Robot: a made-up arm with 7 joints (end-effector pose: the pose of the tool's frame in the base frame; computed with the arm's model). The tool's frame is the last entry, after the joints.
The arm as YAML. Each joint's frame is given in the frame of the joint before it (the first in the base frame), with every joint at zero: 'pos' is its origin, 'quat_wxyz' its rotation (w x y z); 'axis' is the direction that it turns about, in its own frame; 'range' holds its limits. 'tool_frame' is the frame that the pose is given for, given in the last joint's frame.
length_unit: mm
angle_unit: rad
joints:
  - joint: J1
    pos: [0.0, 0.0, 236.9]
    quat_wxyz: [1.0, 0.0, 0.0, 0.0]
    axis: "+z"
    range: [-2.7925, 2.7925]
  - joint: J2
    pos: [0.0, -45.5, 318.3]
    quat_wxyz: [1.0, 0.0, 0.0, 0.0]
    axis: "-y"
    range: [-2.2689, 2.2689]
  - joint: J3
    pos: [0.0, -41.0, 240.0]
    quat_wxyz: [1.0, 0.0, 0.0, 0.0]
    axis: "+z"
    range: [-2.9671, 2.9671]
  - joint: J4
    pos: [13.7, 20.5, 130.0]
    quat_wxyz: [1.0, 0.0, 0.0, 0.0]
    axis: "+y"
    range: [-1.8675, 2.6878]
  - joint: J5
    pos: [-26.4, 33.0, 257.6]
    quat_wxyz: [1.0, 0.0, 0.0, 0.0]
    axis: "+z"
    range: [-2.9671, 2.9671]
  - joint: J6
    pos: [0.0, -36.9, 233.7]
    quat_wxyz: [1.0, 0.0, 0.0, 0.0]
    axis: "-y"
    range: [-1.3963, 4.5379]
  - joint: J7
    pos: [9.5, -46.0, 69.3]
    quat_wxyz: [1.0, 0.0, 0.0, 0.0]
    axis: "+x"
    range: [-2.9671, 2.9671]
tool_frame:
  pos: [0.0, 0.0, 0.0]
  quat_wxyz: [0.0, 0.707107, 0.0, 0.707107]
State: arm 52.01 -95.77 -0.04 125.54 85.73 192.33 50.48
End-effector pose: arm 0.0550 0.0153 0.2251 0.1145 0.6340 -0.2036 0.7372
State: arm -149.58 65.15 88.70 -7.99 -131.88 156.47 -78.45
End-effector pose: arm 0.5695 0.5581 0.7610 0.2176 -0.7158 0.4367 -0.4996
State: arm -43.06 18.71 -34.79 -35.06 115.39 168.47 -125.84
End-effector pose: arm -0.2028 0.2904 1.2315 0.3552 -0.4114 -0.4357 0.7175
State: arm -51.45 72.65 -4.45 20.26 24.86 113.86 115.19
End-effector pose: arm -0.5857 0.5003 0.9210 0.5581 0.0396 -0.6091 -0.5621
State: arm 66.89 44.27 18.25 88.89 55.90 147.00 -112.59
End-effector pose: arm 0.0005 0.0671 1.1209 0.0318 -0.2722 0.0212 -0.9615
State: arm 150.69 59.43 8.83 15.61 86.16 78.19 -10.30
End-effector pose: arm 0.5855 -0.2449 1.1628 0.8344 0.3801 0.1120 0.3831
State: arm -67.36 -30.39 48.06 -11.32 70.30 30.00 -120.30
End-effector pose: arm 0.0516 -0.4508 1.3703 0.4819 0.1572 0.3428 0.7909
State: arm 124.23 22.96 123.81 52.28 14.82 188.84 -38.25
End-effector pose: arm 0.0491 -0.4534 1.0699 0.9034 -0.2075 0.1864 0.3257
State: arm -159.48 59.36 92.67 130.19 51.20 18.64 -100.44
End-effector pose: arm 0.1114 -0.3166 0.5385 0.0487 -0.9912 -0.0108 0.1223
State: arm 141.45 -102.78 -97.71 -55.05 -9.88 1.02 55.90
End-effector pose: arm -0.7366 0.1039 0.3760 0.3757 -0.1330 -0.6737 -0.6223
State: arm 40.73 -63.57 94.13 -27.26 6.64 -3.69 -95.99
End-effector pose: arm 0.8178 0.2697 0.9007 0.5439 -0.1771 -0.5472 -0.6110
